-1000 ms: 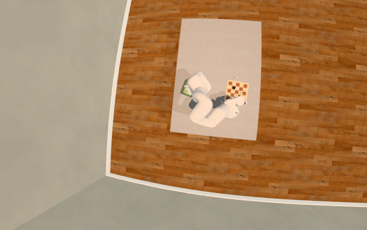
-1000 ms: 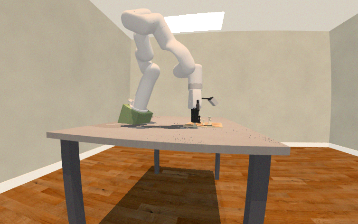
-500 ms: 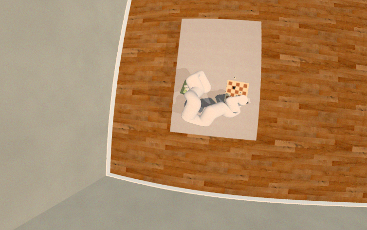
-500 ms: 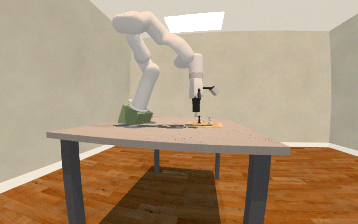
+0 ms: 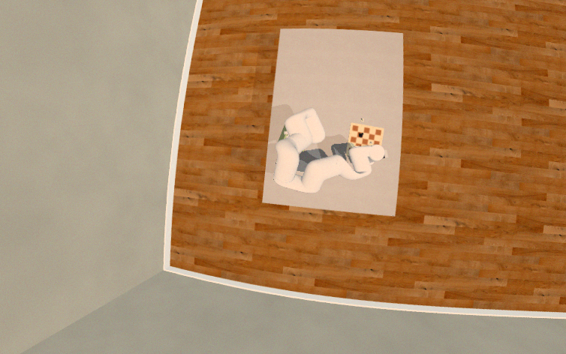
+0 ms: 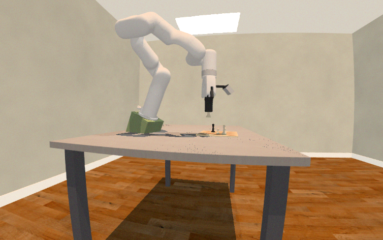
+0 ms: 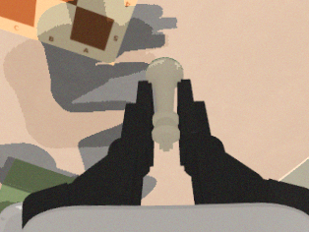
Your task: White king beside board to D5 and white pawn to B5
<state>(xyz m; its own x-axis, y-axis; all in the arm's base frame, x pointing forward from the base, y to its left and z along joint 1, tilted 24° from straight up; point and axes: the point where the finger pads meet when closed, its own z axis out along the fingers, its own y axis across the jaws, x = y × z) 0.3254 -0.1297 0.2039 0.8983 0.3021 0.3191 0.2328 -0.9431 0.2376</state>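
Right now my hand is 40 mm short of the black piece, 170 mm to the right of it and 110 mm above it. Also, from my hand: chessboard: 60 mm ahead, 130 mm to the left, 140 mm below; then white king: 20 mm below.
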